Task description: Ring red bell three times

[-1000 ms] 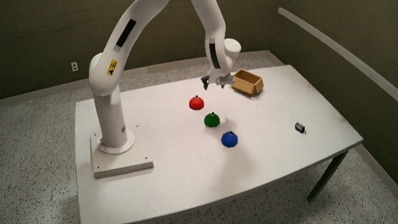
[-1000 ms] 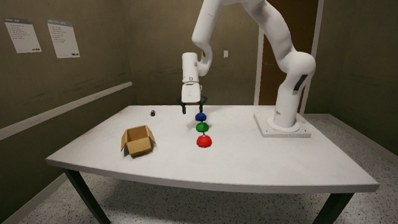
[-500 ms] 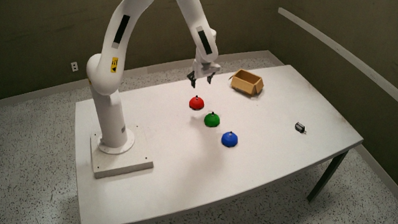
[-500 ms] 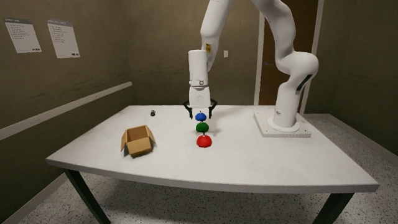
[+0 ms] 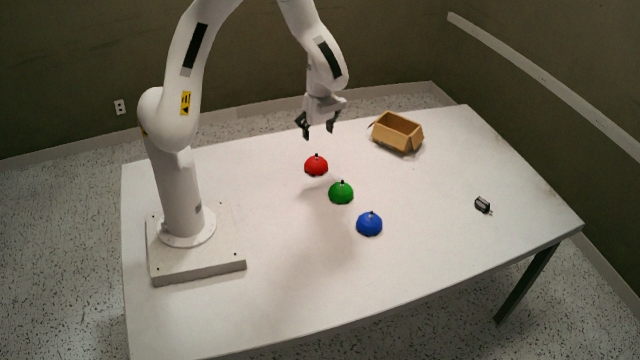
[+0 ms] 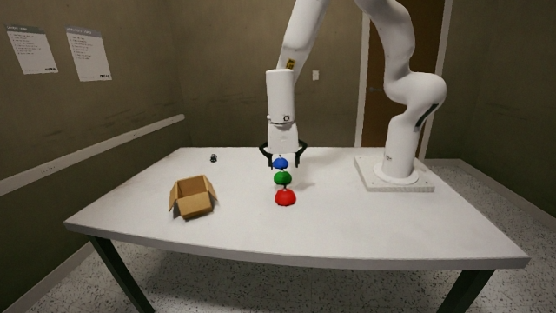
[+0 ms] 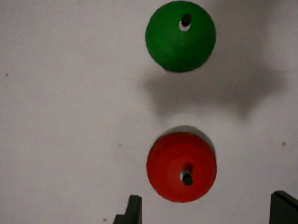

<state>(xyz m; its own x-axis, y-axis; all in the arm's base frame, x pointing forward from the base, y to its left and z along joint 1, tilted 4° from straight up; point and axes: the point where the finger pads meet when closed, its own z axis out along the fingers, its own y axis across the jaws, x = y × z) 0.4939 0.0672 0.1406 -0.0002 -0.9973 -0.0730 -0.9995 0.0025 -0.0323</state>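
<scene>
Now: the red bell 11 cm below my hand. From my hand the other things lie so: blue bell 31 cm to the right, 11 cm below; small black object 40 cm ahead, 46 cm to the right, 14 cm below; green bell 15 cm to the right, 11 cm below.
</scene>
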